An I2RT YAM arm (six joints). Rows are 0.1 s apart.
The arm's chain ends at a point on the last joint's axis. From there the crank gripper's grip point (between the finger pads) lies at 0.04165 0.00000 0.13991 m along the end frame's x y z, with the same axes.
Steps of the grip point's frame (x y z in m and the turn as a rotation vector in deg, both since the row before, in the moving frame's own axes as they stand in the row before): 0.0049 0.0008 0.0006 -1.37 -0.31 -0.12; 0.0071 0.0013 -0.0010 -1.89 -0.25 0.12; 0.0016 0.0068 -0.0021 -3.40 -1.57 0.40; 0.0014 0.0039 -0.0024 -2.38 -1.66 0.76; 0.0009 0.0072 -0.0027 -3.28 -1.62 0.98; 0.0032 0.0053 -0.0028 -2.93 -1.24 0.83; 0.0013 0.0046 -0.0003 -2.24 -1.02 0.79; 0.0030 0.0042 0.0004 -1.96 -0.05 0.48; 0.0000 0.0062 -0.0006 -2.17 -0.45 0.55
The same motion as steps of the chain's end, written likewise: 0.0057 -0.0025 0.0004 -1.37 -0.31 -0.12; 0.0077 -0.0034 -0.0011 -1.89 -0.25 0.12; 0.0055 -0.0018 -0.0029 -3.40 -1.57 0.40; 0.0055 -0.0025 -0.0034 -2.38 -1.66 0.76; 0.0049 -0.0015 -0.0036 -3.28 -1.62 0.98; 0.0063 -0.0025 -0.0035 -2.93 -1.24 0.83; 0.0038 -0.0014 -0.0009 -2.24 -1.02 0.79; 0.0031 -0.0009 0.0005 -1.96 -0.05 0.48; 0.0011 0.0005 -0.0008 -2.17 -0.45 0.55
